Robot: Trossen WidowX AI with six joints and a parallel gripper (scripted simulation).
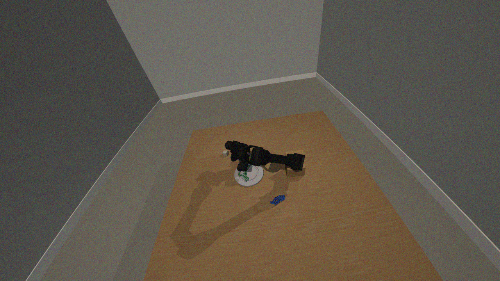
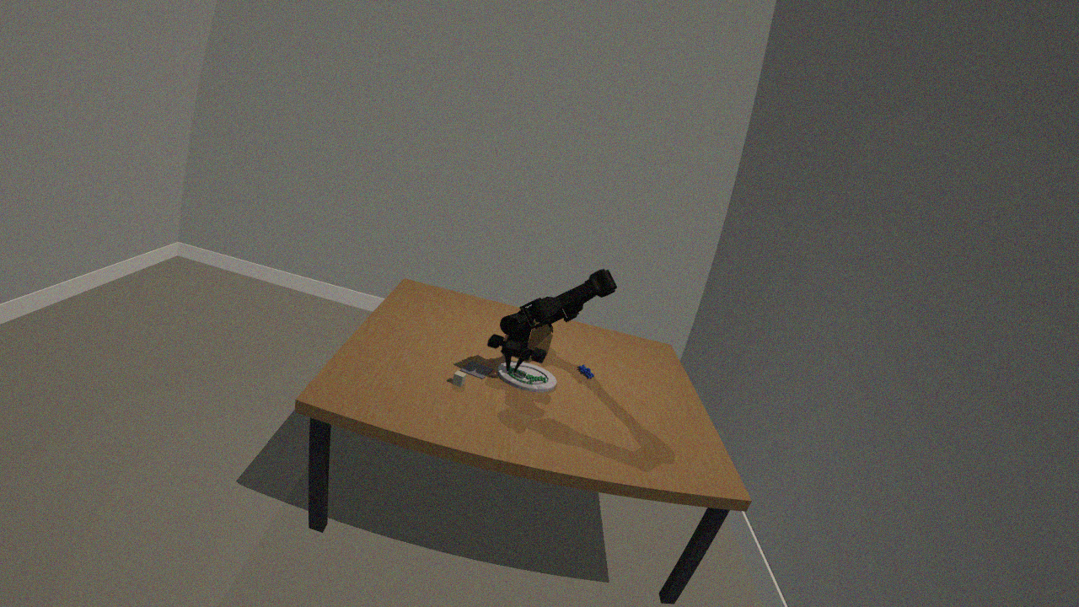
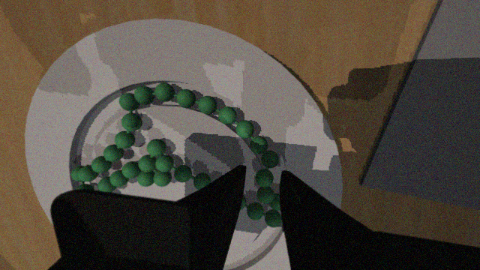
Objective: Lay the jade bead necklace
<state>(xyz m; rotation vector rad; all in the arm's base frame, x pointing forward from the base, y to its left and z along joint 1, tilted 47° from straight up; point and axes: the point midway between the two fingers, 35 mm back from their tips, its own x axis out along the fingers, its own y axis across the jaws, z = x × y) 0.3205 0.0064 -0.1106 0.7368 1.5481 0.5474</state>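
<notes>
Right now the round bead board is 6 cm to the left of my gripper tip, 2 cm behind it and 1 cm below it. The rest, counted from my gripper tip: pale block 16 cm ahead, 15 cm to the right; flat grey plate 11 cm to the right, 3 cm ahead, 1 cm below.
</notes>
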